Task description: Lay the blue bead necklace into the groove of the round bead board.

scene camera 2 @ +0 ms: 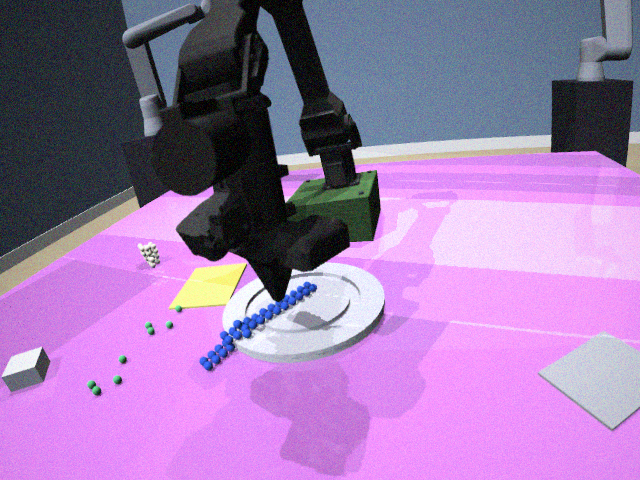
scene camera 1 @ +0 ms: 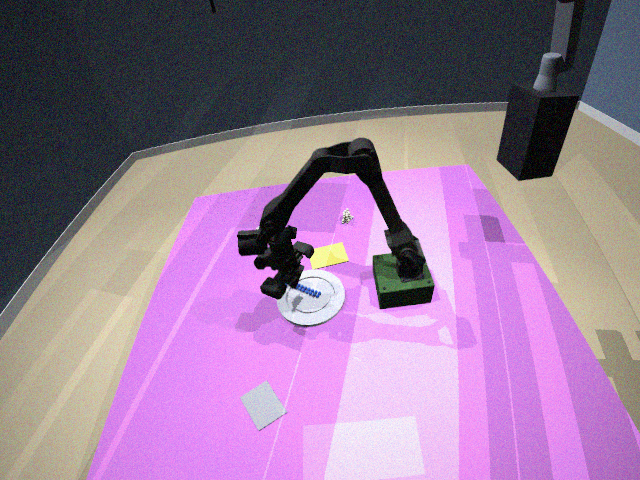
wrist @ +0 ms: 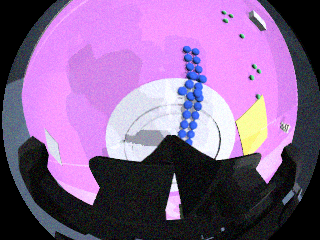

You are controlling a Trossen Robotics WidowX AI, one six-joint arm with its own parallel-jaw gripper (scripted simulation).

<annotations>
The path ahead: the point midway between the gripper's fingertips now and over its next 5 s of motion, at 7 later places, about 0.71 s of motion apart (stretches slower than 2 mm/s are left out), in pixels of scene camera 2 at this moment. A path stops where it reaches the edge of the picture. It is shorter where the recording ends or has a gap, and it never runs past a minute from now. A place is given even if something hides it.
My gripper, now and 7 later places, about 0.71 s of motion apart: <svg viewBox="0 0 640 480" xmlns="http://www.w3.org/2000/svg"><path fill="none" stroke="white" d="M279 299L286 313L285 305L280 297L229 310L232 327L238 336L236 316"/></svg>
</annotations>
